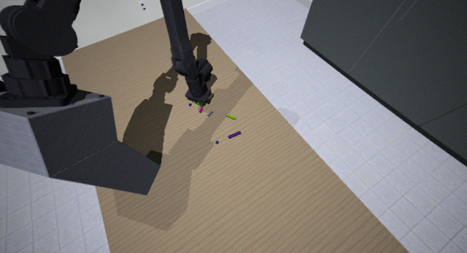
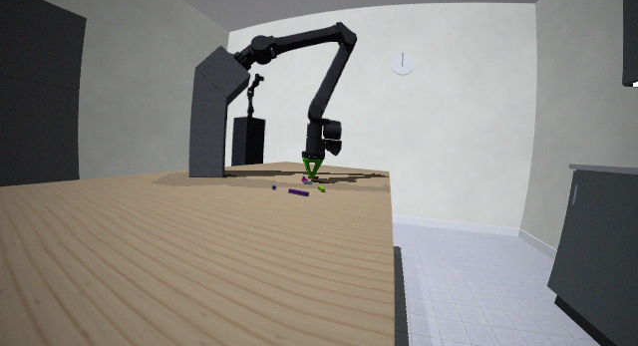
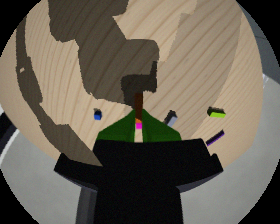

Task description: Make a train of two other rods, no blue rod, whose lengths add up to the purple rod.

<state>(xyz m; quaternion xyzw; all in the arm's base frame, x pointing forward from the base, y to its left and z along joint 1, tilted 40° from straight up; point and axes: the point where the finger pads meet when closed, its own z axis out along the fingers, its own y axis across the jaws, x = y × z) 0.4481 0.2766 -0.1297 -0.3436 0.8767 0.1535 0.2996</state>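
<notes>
The orange rod lies 1 cm to the left of my hand and 1 cm below it. The rest, counted from my hand: magenta rod (2 cm to the right, 2 cm below, 2 cm behind); then lime rod (11 cm to the right, 11 cm ahead, 2 cm below); then grey rod (5 cm to the right, 2 cm below, 2 cm ahead).
</notes>
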